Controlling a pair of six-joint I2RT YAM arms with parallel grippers.
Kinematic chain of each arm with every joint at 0, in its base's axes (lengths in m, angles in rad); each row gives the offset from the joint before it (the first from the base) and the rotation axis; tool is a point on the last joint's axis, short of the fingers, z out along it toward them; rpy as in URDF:
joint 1: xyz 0 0 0.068 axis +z
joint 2: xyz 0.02 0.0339 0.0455 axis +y
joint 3: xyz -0.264 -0.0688 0 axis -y
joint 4: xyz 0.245 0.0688 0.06 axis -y
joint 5: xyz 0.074 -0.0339 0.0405 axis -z
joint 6: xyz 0.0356 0 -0.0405 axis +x
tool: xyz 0 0 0 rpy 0 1.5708 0
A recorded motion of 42 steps. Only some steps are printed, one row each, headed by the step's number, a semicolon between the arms.
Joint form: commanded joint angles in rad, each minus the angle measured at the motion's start. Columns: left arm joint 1, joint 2, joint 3, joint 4, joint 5, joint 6; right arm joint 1, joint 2, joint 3, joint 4, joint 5, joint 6.
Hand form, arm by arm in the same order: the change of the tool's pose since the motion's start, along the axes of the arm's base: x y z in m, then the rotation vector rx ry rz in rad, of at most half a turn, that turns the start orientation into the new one. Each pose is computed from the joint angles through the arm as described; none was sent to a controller.
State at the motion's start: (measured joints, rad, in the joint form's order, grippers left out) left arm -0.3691 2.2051 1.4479 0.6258 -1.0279 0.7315; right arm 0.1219 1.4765 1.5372 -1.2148 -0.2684 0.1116
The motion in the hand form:
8: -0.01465 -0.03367 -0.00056 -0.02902 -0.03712 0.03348; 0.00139 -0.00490 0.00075 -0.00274 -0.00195 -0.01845
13: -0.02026 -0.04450 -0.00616 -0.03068 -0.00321 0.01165; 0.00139 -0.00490 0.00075 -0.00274 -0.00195 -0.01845
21: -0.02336 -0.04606 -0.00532 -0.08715 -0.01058 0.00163; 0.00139 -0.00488 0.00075 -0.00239 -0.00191 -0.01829
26: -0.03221 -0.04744 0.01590 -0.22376 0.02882 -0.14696; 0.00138 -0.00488 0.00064 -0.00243 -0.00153 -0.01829
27: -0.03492 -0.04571 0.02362 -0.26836 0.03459 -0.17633; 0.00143 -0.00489 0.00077 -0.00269 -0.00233 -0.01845
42: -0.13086 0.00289 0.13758 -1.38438 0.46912 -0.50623; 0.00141 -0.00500 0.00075 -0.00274 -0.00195 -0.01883
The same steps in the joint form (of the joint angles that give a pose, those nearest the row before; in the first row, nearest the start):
8: -0.0793 0.0042 0.0046 -0.0053 -0.1103 -0.0572; -0.0176 0.0027 0.0053 -0.0011 0.0031 -0.0004
13: -0.1045 0.0038 0.0046 -0.0714 -0.1103 -0.0973; -0.0176 0.0027 0.0053 -0.0011 0.0031 -0.0004
21: -0.1099 -0.0126 0.0050 -0.1492 -0.0950 -0.2010; -0.0175 0.0027 0.0053 -0.0011 0.0027 -0.0004
26: -0.1141 -0.0996 0.0050 -0.3422 0.0870 -0.3635; -0.0175 0.0027 0.0049 -0.0011 0.0027 -0.0004
27: -0.1114 -0.1270 0.0049 -0.3898 0.1324 -0.4086; -0.0175 0.0027 0.0054 -0.0008 0.0031 -0.0004
42: -0.0214 -0.5993 -0.0049 -1.1586 1.2043 -1.2017; -0.0179 0.0027 0.0054 -0.0011 0.0031 -0.0004

